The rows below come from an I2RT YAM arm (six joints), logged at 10 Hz.
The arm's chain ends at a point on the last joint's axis. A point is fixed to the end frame.
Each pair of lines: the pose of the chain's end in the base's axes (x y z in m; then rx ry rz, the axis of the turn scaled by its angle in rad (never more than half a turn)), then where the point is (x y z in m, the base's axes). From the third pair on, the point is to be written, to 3 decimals.
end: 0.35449 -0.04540 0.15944 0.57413 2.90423 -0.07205
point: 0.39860 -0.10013 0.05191
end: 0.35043 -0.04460 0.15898 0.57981 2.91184 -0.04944
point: 0.39393 -0.09759 0.05033
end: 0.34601 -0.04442 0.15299 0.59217 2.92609 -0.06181
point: 0.387 -0.098 0.044
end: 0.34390 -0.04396 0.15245 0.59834 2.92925 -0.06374
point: 0.384 -0.098 0.043
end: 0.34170 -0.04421 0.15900 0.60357 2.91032 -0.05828
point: 0.384 -0.098 0.050
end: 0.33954 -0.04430 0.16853 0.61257 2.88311 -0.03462
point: 0.384 -0.098 0.061
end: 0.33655 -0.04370 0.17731 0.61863 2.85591 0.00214
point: 0.384 -0.095 0.070
